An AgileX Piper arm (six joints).
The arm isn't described. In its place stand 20 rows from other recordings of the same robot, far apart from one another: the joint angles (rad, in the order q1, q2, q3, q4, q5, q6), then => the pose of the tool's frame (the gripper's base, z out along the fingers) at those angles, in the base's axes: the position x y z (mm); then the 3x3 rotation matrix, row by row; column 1 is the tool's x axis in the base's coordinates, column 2 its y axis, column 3 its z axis.
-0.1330 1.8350 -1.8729 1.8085 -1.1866 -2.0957 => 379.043 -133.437 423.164; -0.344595 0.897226 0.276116; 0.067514 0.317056 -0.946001; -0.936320 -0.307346 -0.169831
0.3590 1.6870 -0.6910 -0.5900 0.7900 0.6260 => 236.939 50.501 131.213; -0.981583 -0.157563 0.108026; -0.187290 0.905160 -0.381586; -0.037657 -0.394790 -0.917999
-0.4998 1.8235 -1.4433 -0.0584 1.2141 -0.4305 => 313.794 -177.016 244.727; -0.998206 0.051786 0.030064; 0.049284 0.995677 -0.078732; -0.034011 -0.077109 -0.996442
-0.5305 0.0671 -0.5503 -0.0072 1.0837 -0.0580 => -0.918 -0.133 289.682; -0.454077 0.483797 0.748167; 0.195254 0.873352 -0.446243; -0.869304 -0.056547 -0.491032
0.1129 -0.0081 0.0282 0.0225 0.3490 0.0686 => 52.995 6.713 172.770; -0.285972 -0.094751 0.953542; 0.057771 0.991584 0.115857; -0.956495 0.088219 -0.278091
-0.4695 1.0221 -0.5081 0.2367 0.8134 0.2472 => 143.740 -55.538 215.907; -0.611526 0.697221 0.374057; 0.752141 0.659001 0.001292; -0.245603 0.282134 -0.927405
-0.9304 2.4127 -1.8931 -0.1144 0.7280 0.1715 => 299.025 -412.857 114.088; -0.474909 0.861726 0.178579; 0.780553 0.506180 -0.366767; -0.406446 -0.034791 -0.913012
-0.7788 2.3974 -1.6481 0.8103 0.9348 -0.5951 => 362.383 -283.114 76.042; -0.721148 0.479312 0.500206; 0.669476 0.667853 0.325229; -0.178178 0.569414 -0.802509
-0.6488 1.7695 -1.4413 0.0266 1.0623 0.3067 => 293.239 -219.713 265.988; -0.541231 0.810293 0.224710; 0.804685 0.576656 -0.141244; -0.244029 0.104375 -0.964135
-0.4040 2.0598 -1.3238 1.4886 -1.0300 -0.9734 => 356.573 -236.999 196.968; -0.030945 0.996280 0.080430; 0.253274 0.085658 -0.963595; -0.966900 -0.009447 -0.254982
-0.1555 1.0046 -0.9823 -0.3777 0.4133 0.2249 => 210.580 -46.655 391.752; -0.346425 0.251169 0.903827; -0.069118 0.954036 -0.291614; -0.935528 -0.163493 -0.313141
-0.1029 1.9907 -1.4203 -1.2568 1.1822 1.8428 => 390.744 -120.874 229.040; -0.149361 0.982507 0.111226; 0.411843 0.164082 -0.896360; -0.898931 -0.088074 -0.429147
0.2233 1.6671 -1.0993 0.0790 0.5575 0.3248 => 334.993 79.969 225.692; -0.868147 0.096931 0.486750; 0.194161 0.968909 0.153350; -0.456752 0.227638 -0.859976
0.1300 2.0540 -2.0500 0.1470 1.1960 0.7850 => 448.185 71.104 317.164; -0.733449 0.534521 0.419928; 0.647516 0.737373 0.192364; -0.206821 0.412999 -0.886937
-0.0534 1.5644 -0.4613 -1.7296 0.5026 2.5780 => 232.865 -55.792 139.971; -0.298376 0.812810 0.500311; 0.663870 0.553355 -0.503065; -0.685746 0.182039 -0.704708
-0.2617 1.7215 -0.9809 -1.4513 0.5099 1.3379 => 329.463 -133.898 208.947; -0.689498 0.514411 0.509877; 0.097708 0.763597 -0.638258; -0.717667 -0.390258 -0.576761
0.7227 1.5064 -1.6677 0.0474 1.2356 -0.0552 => 228.412 206.856 414.444; -0.598316 -0.703492 0.383558; -0.580357 0.710535 0.397902; -0.552452 0.015470 -0.833401
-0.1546 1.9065 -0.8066 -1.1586 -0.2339 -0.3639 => 333.960 -32.487 105.241; -0.068798 -0.781948 0.619536; -0.976572 0.179709 0.118373; -0.203898 -0.596878 -0.775992
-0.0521 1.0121 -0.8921 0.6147 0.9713 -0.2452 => 185.696 33.705 333.653; -0.812523 -0.139999 0.565867; 0.159880 0.879986 0.447285; -0.560575 0.453900 -0.692626
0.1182 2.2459 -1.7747 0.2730 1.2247 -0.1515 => 439.278 75.409 157.770; -0.984985 -0.163786 -0.054576; -0.172273 0.953076 0.248935; 0.011243 0.254599 -0.966981
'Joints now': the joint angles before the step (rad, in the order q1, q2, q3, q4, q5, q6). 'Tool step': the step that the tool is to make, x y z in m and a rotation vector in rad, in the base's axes. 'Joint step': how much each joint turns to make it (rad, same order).
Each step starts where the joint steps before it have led.
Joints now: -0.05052 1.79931 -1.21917 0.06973 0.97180 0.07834
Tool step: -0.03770 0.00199 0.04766 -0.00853 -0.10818 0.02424
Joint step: 0.00002 -0.21172 0.08223 -0.00001 0.02241 -0.02312
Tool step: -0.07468 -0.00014 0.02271 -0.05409 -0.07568 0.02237
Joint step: 0.00000 -0.30427 0.21830 -0.05141 0.00787 -0.00603
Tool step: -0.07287 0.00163 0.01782 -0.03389 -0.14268 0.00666
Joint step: -0.00001 -0.33243 0.16189 -0.02658 0.02633 -0.00156
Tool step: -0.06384 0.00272 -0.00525 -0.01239 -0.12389 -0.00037
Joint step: -0.00004 -0.31224 0.14368 -0.00609 0.04420 -0.00003
